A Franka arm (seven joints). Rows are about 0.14 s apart.
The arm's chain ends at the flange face. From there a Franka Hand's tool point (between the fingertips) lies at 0.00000 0.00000 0.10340 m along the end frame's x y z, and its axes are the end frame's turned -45 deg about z.
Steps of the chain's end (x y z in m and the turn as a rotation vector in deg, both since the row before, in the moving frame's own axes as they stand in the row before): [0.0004 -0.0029 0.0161 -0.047 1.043 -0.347]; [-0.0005 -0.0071 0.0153 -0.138 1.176 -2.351]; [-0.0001 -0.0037 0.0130 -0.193 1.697 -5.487]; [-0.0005 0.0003 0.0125 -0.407 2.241 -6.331]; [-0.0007 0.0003 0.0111 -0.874 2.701 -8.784]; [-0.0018 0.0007 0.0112 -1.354 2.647 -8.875]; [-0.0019 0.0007 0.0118 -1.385 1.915 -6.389]
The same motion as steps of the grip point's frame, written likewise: [0.0036 -0.0004 0.0161 -0.771 0.704 -0.347]; [0.0060 -0.0037 0.0153 -0.929 0.734 -2.351]; [0.0046 -0.0004 0.0130 -1.336 1.063 -5.487]; [0.0020 0.0031 0.0124 -1.872 1.297 -6.331]; [0.0020 0.0041 0.0110 -2.528 1.292 -8.784]; [0.0003 0.0042 0.0111 -2.829 0.914 -8.875]; [-0.0009 0.0033 0.0117 -2.333 0.375 -6.389]
